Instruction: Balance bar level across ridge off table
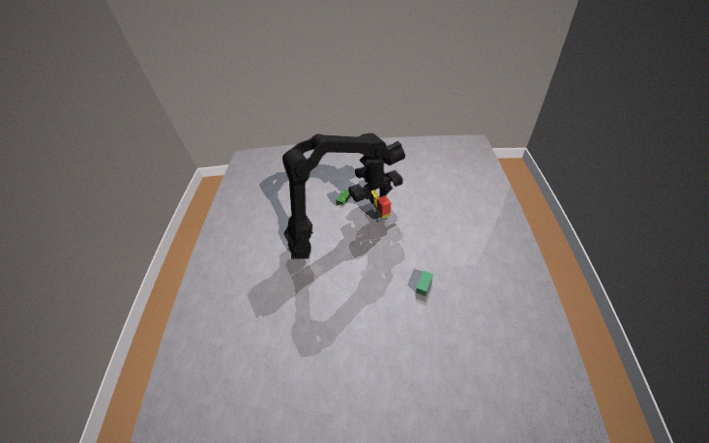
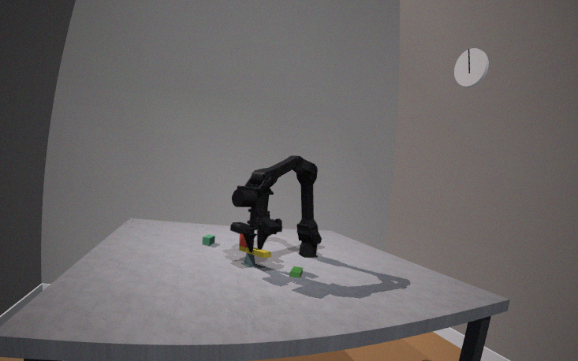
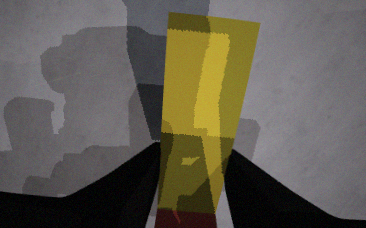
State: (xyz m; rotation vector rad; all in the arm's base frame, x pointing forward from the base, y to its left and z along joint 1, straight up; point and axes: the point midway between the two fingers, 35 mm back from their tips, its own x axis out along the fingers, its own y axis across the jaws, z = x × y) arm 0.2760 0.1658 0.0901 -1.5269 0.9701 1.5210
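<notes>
Now: the yellow bar 30 mm to the right of my gripper tip, 20 mm above it and 10 mm ahead of it. Also, from my gripper tip: bright green block 130 mm behind, 80 mm to the left, 50 mm below; darker green block 320 mm to the right, 140 mm ahead, 40 mm below.
</notes>
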